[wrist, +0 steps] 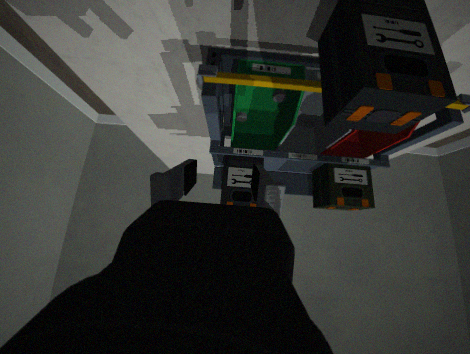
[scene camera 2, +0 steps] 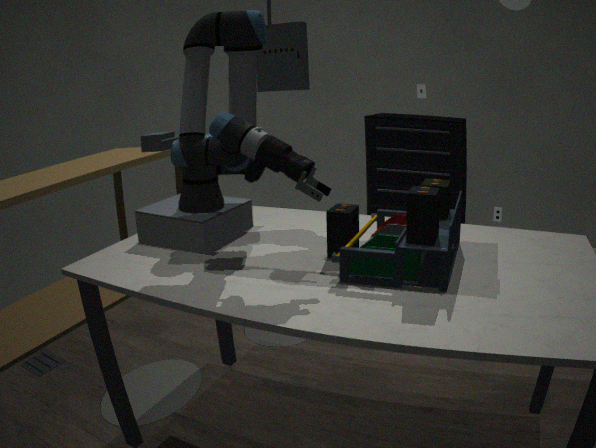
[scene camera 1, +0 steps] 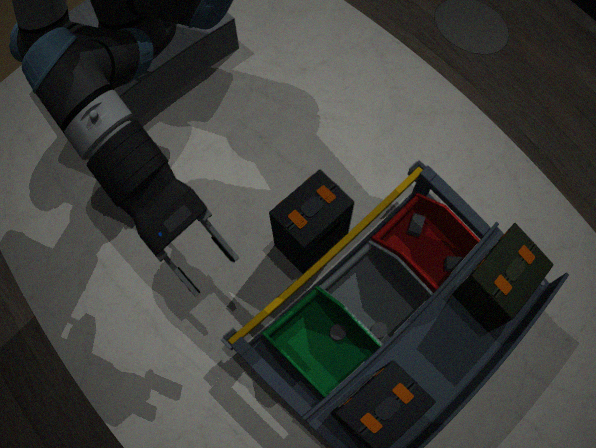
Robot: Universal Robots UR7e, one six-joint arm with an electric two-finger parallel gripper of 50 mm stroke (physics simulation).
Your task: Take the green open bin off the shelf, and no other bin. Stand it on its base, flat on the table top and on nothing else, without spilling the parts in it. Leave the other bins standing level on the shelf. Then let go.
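Places are measured from the arm's base along level axes (x right, y back, z down), in metres.
Where they show: gripper, fingertip midpoint: (wrist: 224, 173) (scene camera 2: 325, 194) (scene camera 1: 215, 276); arm's base at its link origin: (scene camera 2: 201, 206).
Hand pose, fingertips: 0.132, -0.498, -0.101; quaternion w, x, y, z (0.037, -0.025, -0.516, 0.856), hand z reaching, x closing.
Observation:
Each offset is from my fingertips to the top centre of the thing, as dx, dy, dz. "*": to the spot under its first point.
The green open bin @(-0.063, -0.135, +0.120) (scene camera 1: 300, 345) (scene camera 2: 382, 244) (wrist: 260, 125) sits at one end of the shelf's lower front level, inside the blue-grey shelf @(* +0.025, -0.118, +0.116) (scene camera 1: 270, 379) (wrist: 212, 112). Two grey parts show in it in the wrist view. A grey bin (scene camera 1: 382, 290) (wrist: 311, 120) stands beside it, and a red bin @(-0.271, -0.122, +0.120) (scene camera 1: 425, 245) (scene camera 2: 393, 220) (wrist: 375, 141) with grey parts stands at the other end. My gripper (scene camera 1: 216, 276) (scene camera 2: 325, 194) (wrist: 224, 173) is open and empty, tilted, above the table, in front of the shelf and apart from every bin.
A yellow bar @(-0.151, -0.027, +0.136) (scene camera 1: 325, 260) (wrist: 260, 82) runs along the shelf's front. A tall black case @(-0.153, +0.021, +0.069) (scene camera 1: 312, 212) (scene camera 2: 342, 232) (wrist: 380, 80) stands on the table before it. A dark case @(-0.049, -0.234, -0.023) (scene camera 1: 382, 407) (scene camera 2: 423, 217) and an olive case @(-0.280, -0.219, +0.002) (scene camera 1: 512, 272) (wrist: 342, 188) stand behind the bins on the shelf.

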